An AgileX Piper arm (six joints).
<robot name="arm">
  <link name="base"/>
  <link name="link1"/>
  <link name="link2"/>
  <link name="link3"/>
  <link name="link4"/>
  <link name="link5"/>
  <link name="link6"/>
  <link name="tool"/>
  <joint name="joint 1" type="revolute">
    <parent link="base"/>
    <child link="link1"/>
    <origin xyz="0 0 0.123"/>
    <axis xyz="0 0 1"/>
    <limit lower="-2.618" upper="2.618"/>
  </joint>
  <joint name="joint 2" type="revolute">
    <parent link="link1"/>
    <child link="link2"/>
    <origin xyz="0 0 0"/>
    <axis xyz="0 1 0"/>
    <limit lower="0" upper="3.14"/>
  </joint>
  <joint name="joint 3" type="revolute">
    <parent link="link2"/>
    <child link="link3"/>
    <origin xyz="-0.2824 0 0.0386"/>
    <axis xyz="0 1 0"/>
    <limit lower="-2.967" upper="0"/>
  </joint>
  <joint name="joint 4" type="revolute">
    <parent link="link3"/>
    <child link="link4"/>
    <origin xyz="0.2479 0 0.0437"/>
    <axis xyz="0.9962 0 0.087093"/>
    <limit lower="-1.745" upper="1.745"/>
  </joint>
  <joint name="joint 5" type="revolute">
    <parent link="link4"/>
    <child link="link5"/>
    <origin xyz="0 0 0"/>
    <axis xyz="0 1 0"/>
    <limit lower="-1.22" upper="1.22"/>
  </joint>
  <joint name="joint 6" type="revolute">
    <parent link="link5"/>
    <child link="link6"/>
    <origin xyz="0.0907 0 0.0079"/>
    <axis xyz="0.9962 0 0.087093"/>
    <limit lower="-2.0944" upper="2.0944"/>
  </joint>
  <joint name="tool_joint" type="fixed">
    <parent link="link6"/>
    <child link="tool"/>
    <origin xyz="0 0 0" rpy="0 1.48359 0"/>
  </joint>
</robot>
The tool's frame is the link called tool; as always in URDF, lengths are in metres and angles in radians.
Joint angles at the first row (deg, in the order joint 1, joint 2, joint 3, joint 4, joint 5, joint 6):
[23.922 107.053 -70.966 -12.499 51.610 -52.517]
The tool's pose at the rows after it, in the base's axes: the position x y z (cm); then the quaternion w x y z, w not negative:
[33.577 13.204 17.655 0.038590 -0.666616 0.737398 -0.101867]
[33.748 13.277 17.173 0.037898 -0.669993 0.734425 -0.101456]
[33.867 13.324 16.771 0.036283 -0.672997 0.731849 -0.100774]
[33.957 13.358 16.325 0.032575 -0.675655 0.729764 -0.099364]
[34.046 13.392 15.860 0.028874 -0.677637 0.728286 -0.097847]
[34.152 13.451 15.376 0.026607 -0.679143 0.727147 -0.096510]
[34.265 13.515 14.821 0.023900 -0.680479 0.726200 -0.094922]
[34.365 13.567 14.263 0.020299 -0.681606 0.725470 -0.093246]
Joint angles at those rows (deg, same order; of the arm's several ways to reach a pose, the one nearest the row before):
[23.903 107.966 -70.966 -12.562 50.738 -52.972]
[23.885 108.754 -70.968 -12.622 50.007 -53.338]
[23.865 109.402 -70.967 -12.651 49.524 -53.697]
[23.847 110.111 -70.966 -12.651 49.240 -54.018]
[23.828 110.848 -70.966 -12.651 48.941 -54.230]
[23.828 111.617 -70.967 -12.651 48.457 -54.339]
[23.829 112.499 -70.976 -12.652 47.927 -54.405]
[23.828 113.394 -71.007 -12.667 47.512 -54.441]

